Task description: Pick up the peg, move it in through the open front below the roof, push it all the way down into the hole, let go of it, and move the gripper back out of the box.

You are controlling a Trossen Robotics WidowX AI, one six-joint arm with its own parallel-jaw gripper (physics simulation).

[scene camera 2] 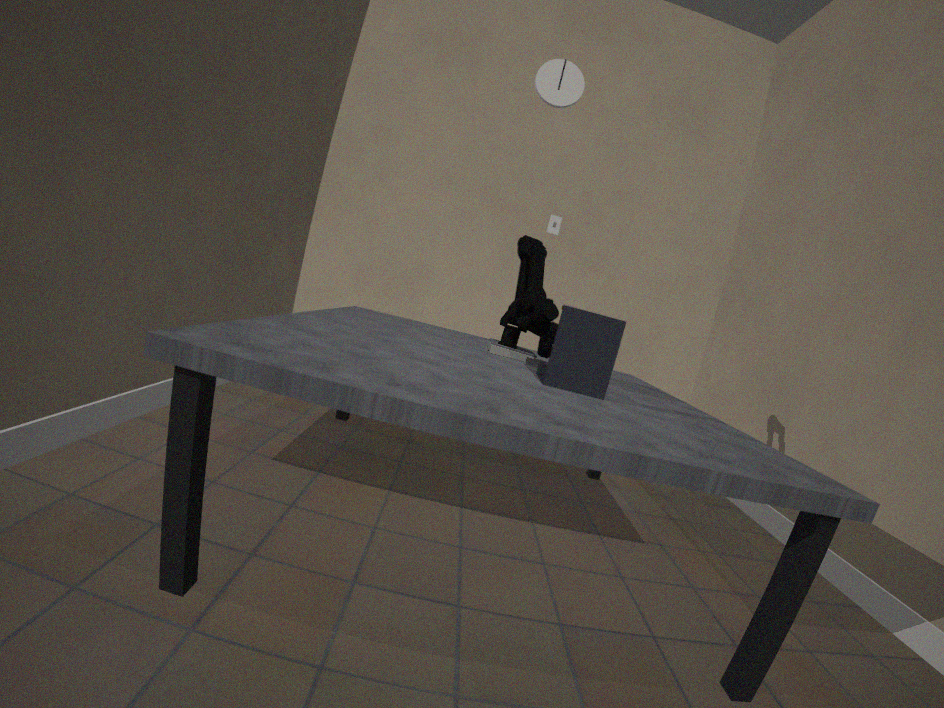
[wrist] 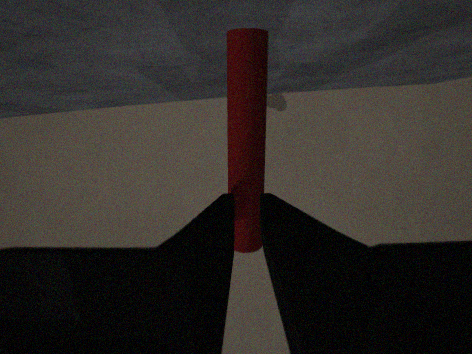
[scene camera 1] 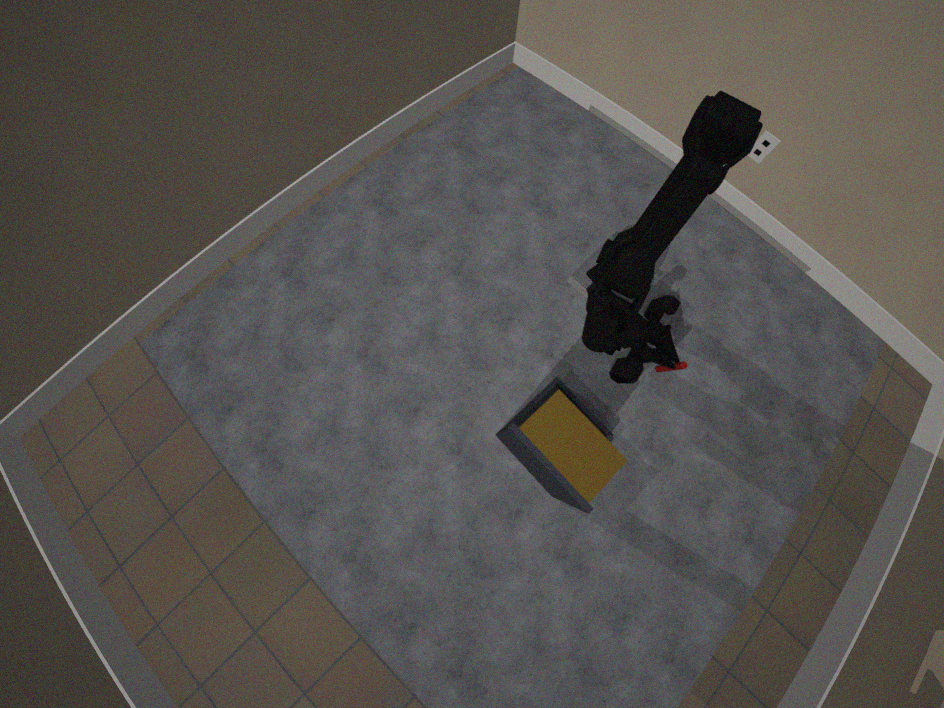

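Where they show: gripper, fingertip midpoint: [wrist: 246, 204] [scene camera 1: 676, 365]; arm's base at its link origin: [scene camera 2: 507, 345].
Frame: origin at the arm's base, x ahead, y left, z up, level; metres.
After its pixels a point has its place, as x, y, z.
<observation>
The red peg [scene camera 1: 671, 367] [wrist: 247, 115] {0.059, 0.222, 0.026} is held near one end between the fingertips of my black gripper [scene camera 1: 675, 362] {0.060, 0.231, 0.059} [wrist: 246, 204] {0.060, 0.231, 0.059}. In the wrist view most of its length sticks out beyond the tips. In scene camera 1 the peg lies sideways, outside the box and to its upper right. The box [scene camera 1: 545, 469] {0.400, 0.198, 0.154} [scene camera 2: 584, 353] {0.400, 0.199, 0.067} has dark grey walls and a yellow roof [scene camera 1: 573, 445] {0.349, 0.196, 0.169}. In scene camera 2 a dark wall of the box hides the gripper's fingers and the peg. The hole is hidden under the roof in scene camera 1.
The box stands on the grey mottled table [scene camera 1: 366, 327] {0.488, -0.228, -0.033} [scene camera 2: 396, 373] {0.721, -0.162, -0.033}. The arm's upper links [scene camera 1: 674, 201] {0.048, 0.023, 0.297} [scene camera 2: 530, 278] {0.061, 0.018, 0.235} rise above the table behind the box. The wall with a white socket [scene camera 1: 764, 146] [scene camera 2: 554, 224] is beyond the table edge.
</observation>
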